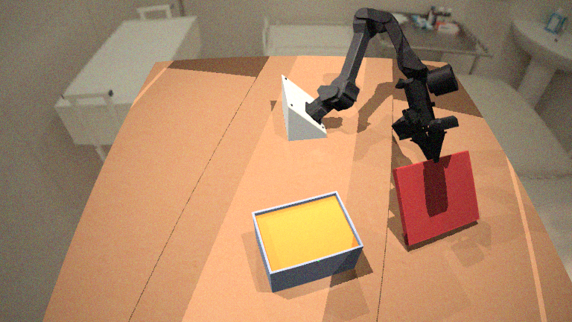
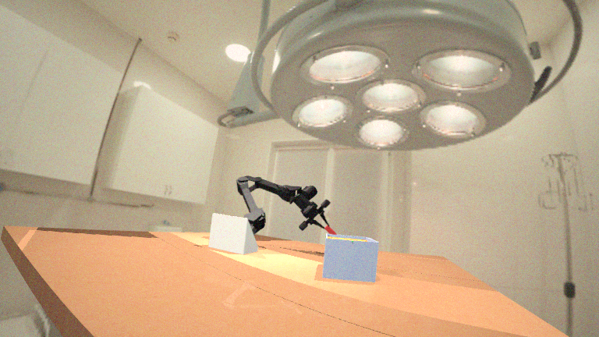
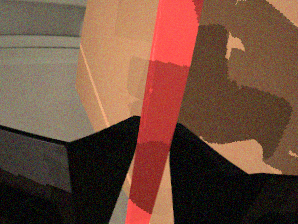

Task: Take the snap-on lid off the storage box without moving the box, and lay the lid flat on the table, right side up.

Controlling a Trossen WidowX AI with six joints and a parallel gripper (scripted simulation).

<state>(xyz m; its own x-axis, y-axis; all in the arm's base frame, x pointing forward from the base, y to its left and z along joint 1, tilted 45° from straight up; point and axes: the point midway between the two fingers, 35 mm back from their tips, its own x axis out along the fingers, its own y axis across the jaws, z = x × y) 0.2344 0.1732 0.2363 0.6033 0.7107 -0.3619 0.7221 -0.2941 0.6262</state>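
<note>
Now: the red lid 60 mm ahead of my gripper tip, 20 mm to the left of it and 50 mm below it. From my gripper tip the other things lie so: blue storage box 180 mm ahead, 310 mm to the right, 70 mm below.
</note>
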